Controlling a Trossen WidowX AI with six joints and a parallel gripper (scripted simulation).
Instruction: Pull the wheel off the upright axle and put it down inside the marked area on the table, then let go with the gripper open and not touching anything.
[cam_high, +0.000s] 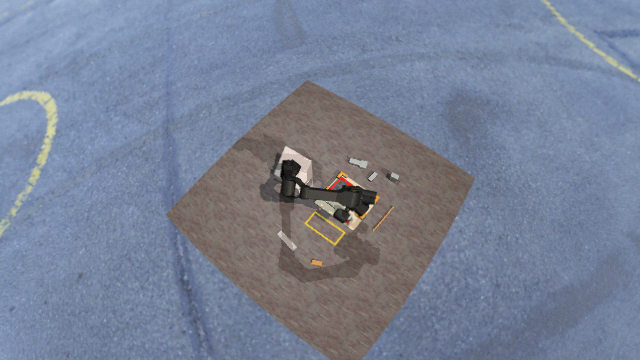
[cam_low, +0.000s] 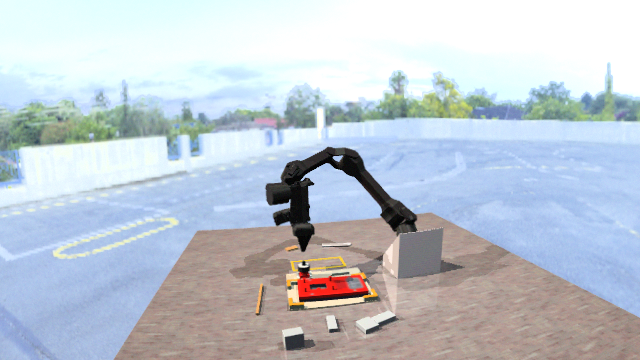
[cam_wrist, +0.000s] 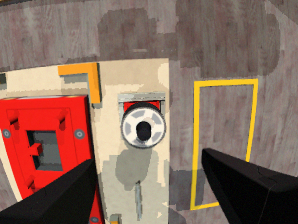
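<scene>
Right now the dark grey wheel is 70 mm below my gripper tip. Round my gripper tip: orange stick 140 mm ahead, 120 mm to the left, 100 mm below; upright axle 70 mm below, 10 mm behind.
</scene>
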